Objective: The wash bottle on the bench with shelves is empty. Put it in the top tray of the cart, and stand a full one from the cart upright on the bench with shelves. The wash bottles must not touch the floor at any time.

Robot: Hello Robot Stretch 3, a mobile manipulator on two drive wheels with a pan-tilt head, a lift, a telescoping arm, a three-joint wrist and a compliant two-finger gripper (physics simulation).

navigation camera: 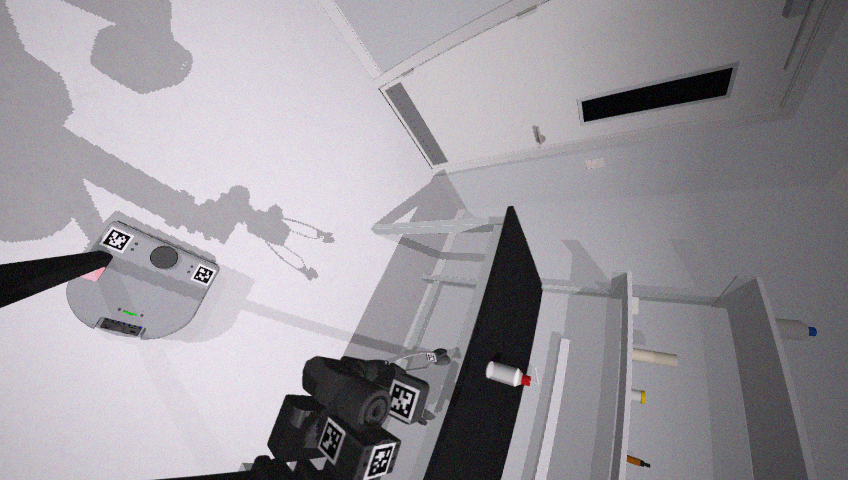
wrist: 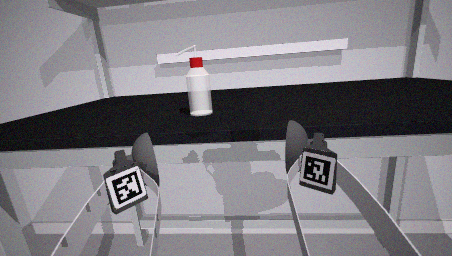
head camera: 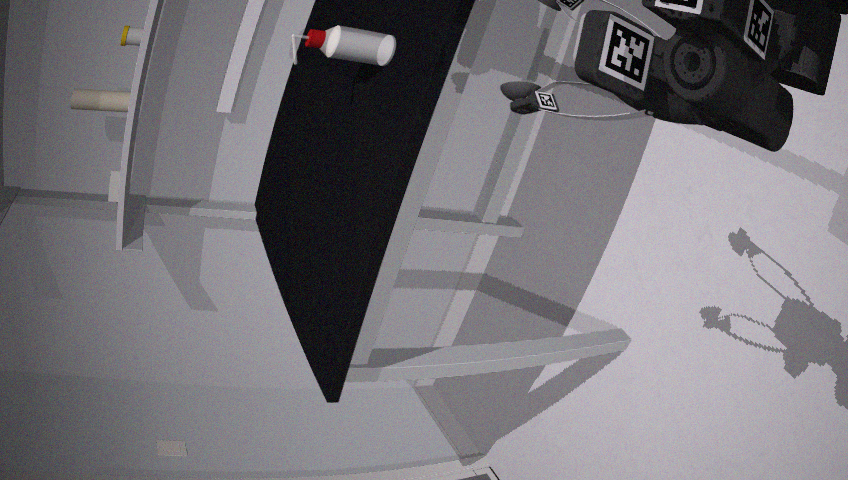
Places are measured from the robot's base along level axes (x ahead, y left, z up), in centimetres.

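Pixels of known places: gripper, between the fingertips: [navigation camera: 438,386] [wrist: 220,145] [head camera: 521,40]; robot's base, origin of its link: [navigation camera: 164,256].
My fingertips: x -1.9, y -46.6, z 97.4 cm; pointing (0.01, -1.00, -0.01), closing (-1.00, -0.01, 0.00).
Note:
Ahead of a thing's pixels: the offset from my fingertips to its top centre. "spot": to the spot under its first point. Level surfaces: height alone.
A white wash bottle with a red cap and bent spout {spot: dx +4.7, dy -39.9, dz +0.1 cm} [head camera: 361,45] [navigation camera: 504,373] [wrist: 200,94] stands upright on the black top of the bench with shelves [head camera: 333,208] [navigation camera: 505,297] [wrist: 310,110]. My gripper [head camera: 535,50] [navigation camera: 434,387] [wrist: 220,145] is open, with nothing between its fingers. It is in front of the bench's front edge, apart from the bottle. In the wrist view the bottle appears beyond the fingers and left of the middle between them. The cart and its full bottles do not show in these views.
A shelf board {dz +37.9 cm} [head camera: 133,136] [navigation camera: 621,368] above the bench holds a beige cylinder {dx +25.5, dy -90.0, dz +57.6 cm} [head camera: 101,99] [navigation camera: 654,356] and a yellow-capped container {dx +8.6, dy -84.8, dz +45.8 cm} [head camera: 132,35] [navigation camera: 639,396]. A blue-capped bottle {dx +44.7, dy -92.8, dz +103.3 cm} [navigation camera: 794,328] is on a higher shelf. A leg frame {spot: dx +61.7, dy -37.5, dz -47.9 cm} [head camera: 505,355] [navigation camera: 434,226] juts out at the bench's end. A door [navigation camera: 505,89] lies beyond.

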